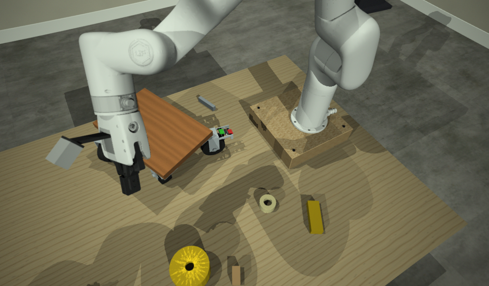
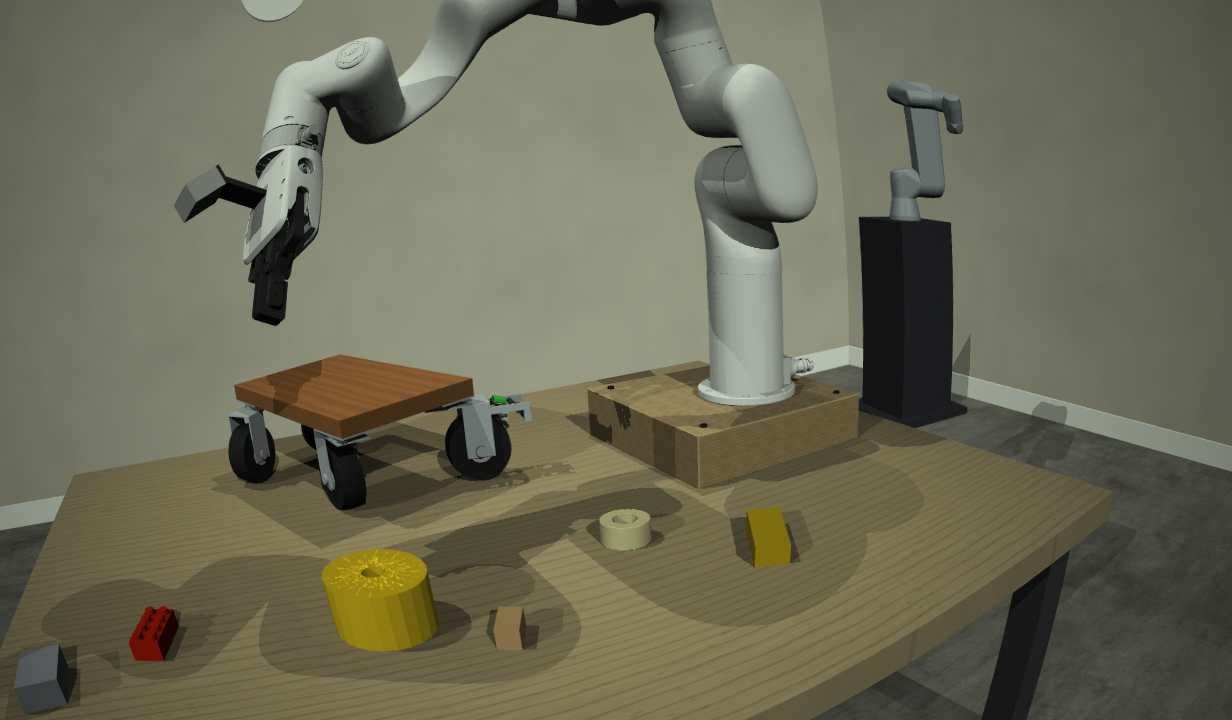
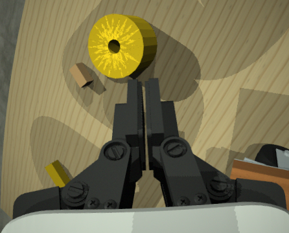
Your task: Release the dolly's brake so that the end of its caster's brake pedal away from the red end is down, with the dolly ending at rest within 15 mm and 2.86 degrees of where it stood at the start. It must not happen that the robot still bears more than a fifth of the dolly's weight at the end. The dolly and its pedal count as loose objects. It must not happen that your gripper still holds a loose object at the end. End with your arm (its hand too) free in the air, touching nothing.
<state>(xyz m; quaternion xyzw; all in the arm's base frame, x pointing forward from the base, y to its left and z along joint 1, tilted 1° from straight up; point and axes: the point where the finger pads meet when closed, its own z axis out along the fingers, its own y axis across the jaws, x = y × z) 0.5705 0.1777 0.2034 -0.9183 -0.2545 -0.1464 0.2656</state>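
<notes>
Now: the brake pedal 27 cm behind my hand, 21 cm to the right of it and 19 cm below it. From my hand the other things lie so: small tan block (16 cm behind, 19 cm to the left, 26 cm below); red brick (17 cm ahead, 14 cm to the left, 26 cm below); yellow cylinder (6 cm behind, 14 cm to the left, 24 cm below).
</notes>
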